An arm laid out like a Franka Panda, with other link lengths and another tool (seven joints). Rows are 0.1 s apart.
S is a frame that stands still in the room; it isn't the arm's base.
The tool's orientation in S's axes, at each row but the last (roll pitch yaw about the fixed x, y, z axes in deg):
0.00, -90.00, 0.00
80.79, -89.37, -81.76
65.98, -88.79, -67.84
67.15, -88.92, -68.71
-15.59, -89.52, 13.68
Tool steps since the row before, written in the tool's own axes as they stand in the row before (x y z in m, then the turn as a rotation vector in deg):
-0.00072, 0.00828, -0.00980, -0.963, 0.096, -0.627
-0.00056, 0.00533, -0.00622, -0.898, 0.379, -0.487
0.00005, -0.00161, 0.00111, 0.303, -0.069, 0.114
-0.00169, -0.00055, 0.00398, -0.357, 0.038, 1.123
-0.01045, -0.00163, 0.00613, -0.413, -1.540, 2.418
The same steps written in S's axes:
0.00980, 0.00828, -0.00072, 0.627, 0.096, -0.963
0.00631, 0.00523, -0.00051, 0.492, 0.380, -0.895
-0.00116, -0.00157, 0.00003, -0.114, -0.071, 0.303
-0.00400, -0.00041, -0.00167, -1.124, 0.075, -0.348
-0.00627, -0.00145, -0.01040, -2.471, -1.459, -0.390

